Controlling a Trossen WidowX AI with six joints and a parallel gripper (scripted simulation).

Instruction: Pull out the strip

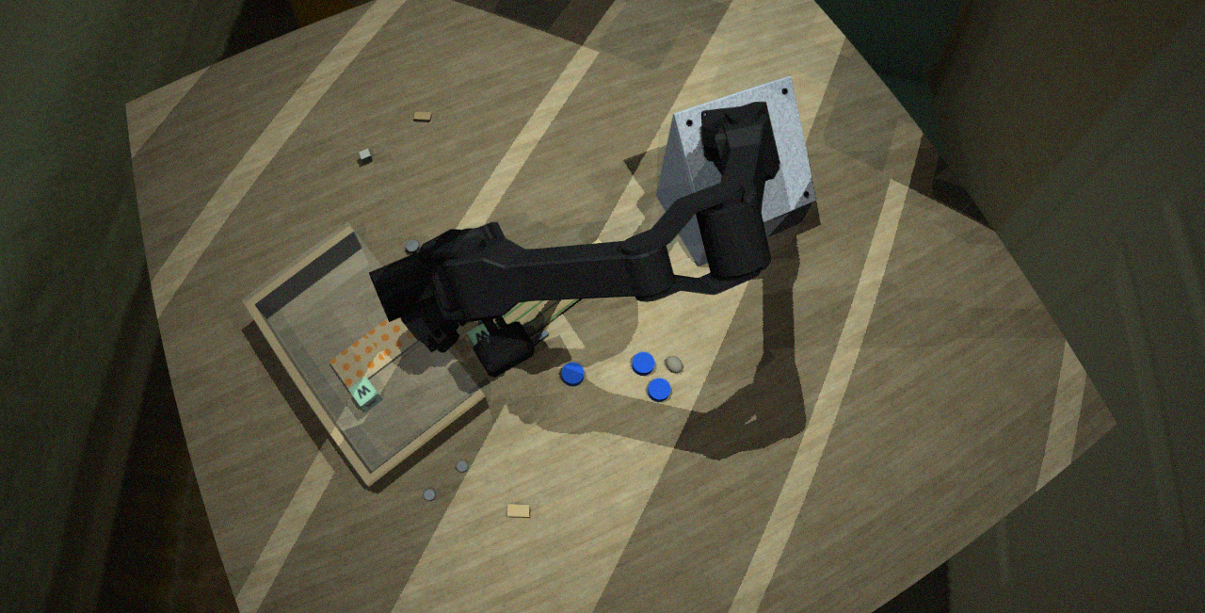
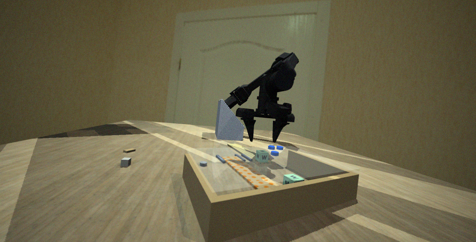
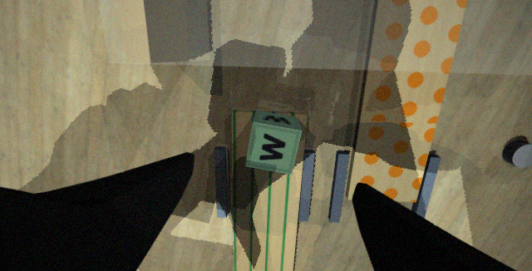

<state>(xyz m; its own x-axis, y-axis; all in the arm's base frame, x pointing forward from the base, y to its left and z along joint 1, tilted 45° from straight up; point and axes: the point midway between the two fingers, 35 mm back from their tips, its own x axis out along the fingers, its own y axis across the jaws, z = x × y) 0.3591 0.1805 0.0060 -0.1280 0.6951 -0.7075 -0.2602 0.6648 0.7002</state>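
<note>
My gripper tip is now 100 mm past the green-lined strip, 40 mm to the left of it and 60 mm above it. The rest, counted from my gripper tip: grey pebble (240 mm behind, 100 mm to the left, 60 mm below).
</note>
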